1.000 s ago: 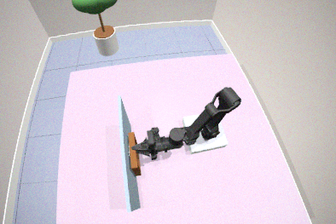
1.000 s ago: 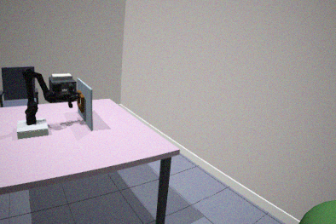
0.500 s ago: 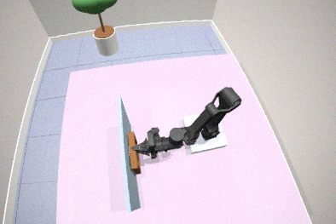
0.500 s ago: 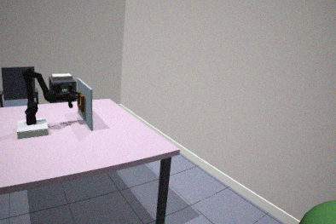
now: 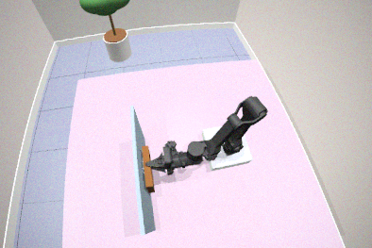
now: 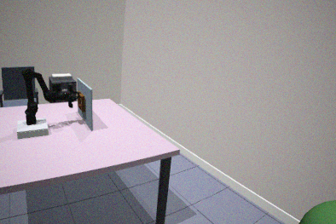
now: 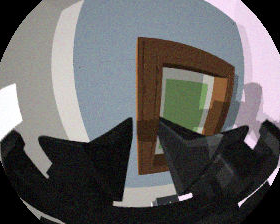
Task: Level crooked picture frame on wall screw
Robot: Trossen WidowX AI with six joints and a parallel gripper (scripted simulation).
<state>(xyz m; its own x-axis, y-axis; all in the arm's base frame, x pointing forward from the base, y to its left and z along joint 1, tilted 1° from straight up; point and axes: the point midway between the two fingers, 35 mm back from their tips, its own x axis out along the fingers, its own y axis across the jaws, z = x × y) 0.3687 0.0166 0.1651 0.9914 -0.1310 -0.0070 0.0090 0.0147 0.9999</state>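
Right now my gripper tip is 10 mm short of the brown wooden picture frame, 10 mm to the right of it and 50 mm above it. The rest, counted from my gripper tip: wall panel: 20 mm ahead, 10 mm to the left, 70 mm below.
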